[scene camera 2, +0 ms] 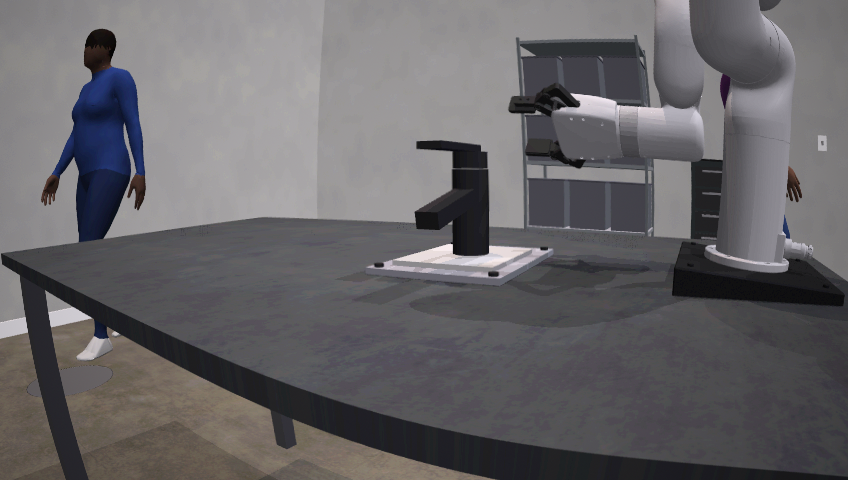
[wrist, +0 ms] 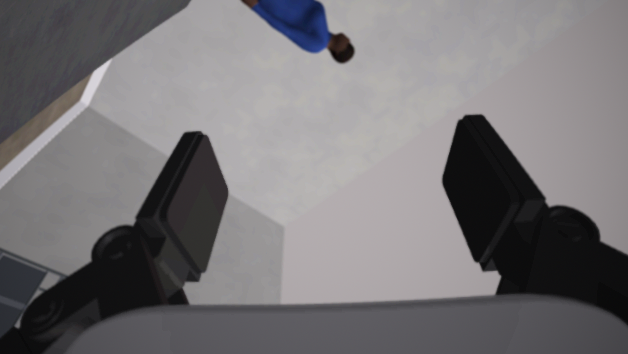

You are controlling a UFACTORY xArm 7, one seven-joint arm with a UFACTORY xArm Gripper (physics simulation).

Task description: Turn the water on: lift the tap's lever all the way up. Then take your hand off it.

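Pixels of known places: gripper, fingertip midpoint: [scene camera 2: 518,126] [wrist: 332,155]; arm's base, origin of the base link: [scene camera 2: 745,262].
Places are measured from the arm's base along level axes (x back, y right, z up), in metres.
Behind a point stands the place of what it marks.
Observation:
A black tap [scene camera 2: 470,211] {y -0.066, x -0.379, z 0.046 m} stands upright on a white base plate [scene camera 2: 386,270] {y -0.173, x -0.428, z -0.018 m} on the table in the scene view. Its flat lever [scene camera 2: 446,145] {y -0.147, x -0.360, z 0.126 m} is on top of the body, pointing left above the spout, nearly level with a slight upward tilt toward its tip. My gripper [scene camera 2: 524,125] {y 0.053, x -0.366, z 0.165 m} [wrist: 332,155] {y 0.053, x -0.366, z 0.165 m} is open and empty, to the right of the lever in the scene view, at about the lever's height or a little above it, and apart from the tap. The tap does not show in the wrist view.
The dark table [scene camera 2: 297,333] {y -0.404, x -0.327, z -0.024 m} [wrist: 45,55] {y 0.263, x -0.614, z -0.024 m} bears the tap and the arm's black base [scene camera 2: 755,284] {y -0.111, x 0.013, z -0.007 m}. A shelf rack [scene camera 2: 519,71] and a drawer cabinet [scene camera 2: 706,163] stand behind. A person in blue [scene camera 2: 102,118] [wrist: 300,22] is beyond the table; another is partly hidden behind the arm.

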